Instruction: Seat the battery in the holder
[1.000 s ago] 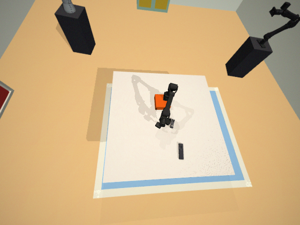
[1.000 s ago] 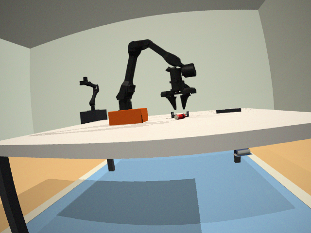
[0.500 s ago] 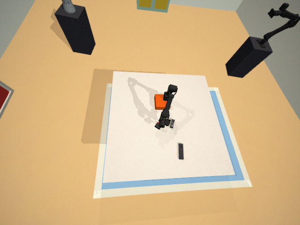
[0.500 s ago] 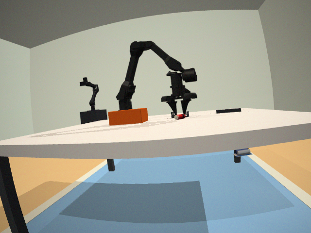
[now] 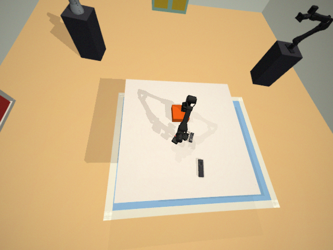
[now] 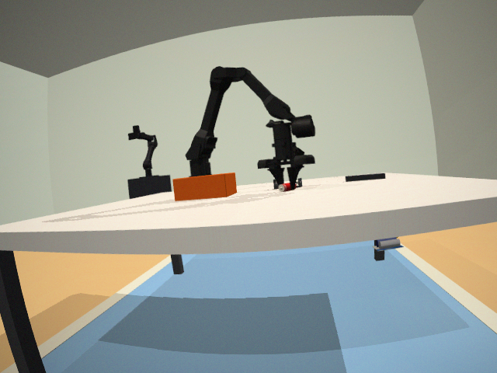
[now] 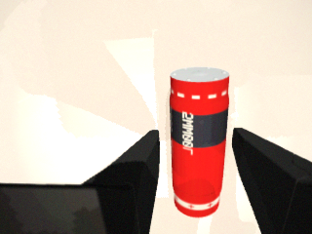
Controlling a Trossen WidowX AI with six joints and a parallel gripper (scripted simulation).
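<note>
Now: the small plate 140 mm to the left of my gripper tip and 10 mm above it.
</note>
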